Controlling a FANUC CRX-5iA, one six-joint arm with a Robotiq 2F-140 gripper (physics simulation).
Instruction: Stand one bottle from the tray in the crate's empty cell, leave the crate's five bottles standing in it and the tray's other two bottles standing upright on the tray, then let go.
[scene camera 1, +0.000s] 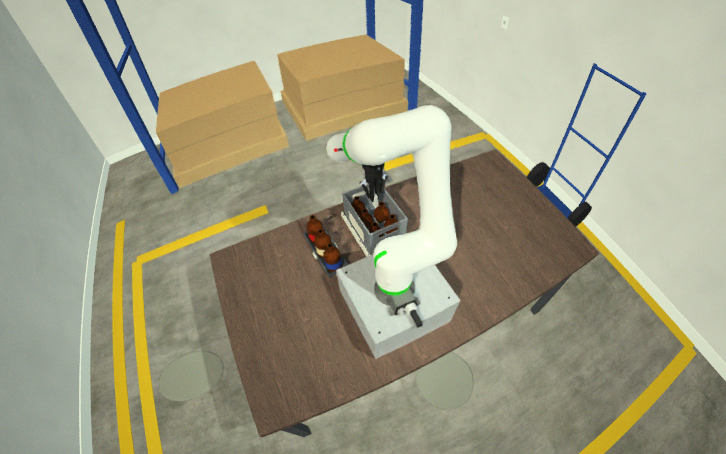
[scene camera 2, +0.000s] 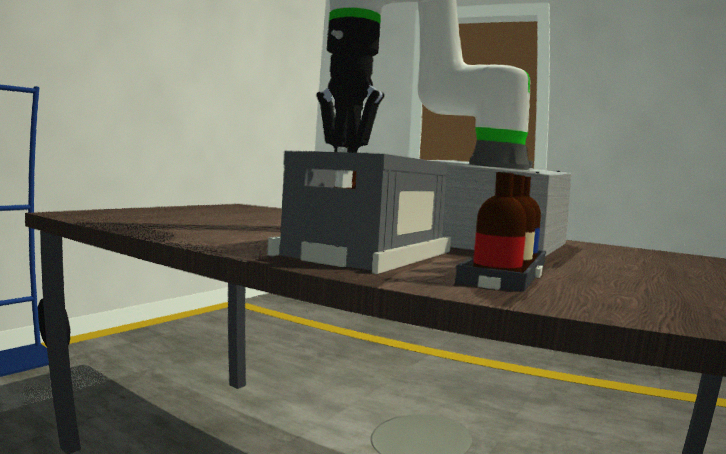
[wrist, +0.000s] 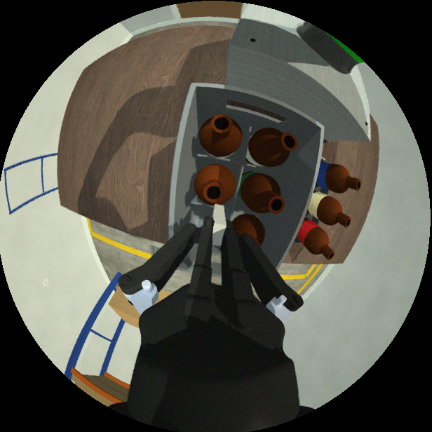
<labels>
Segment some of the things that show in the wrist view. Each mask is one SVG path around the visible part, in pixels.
My gripper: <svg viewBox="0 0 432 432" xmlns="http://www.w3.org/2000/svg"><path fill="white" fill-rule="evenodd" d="M224 205L214 204L212 217L205 216L201 227L196 227L192 223L185 224L154 255L151 255L144 264L122 274L118 278L119 287L126 296L126 299L140 313L138 320L141 337L140 349L135 360L126 402L128 411L137 421L179 432L248 432L290 421L299 412L295 366L292 359L288 358L283 351L283 337L285 335L283 323L293 312L302 306L303 299L283 281L283 278L278 274L278 271L276 271L273 264L271 264L250 234L236 234L231 221L225 220ZM212 245L221 245L222 285L211 283ZM198 243L190 283L182 285L182 287L167 297L156 302L158 292L163 288L170 276L172 276L194 243Z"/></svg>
A red-banded brown bottle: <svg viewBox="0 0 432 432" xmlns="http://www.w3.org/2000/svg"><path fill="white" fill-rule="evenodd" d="M304 217L296 237L312 254L318 255L322 253L326 259L331 259L335 252L328 246L328 234L308 217Z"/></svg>
</labels>
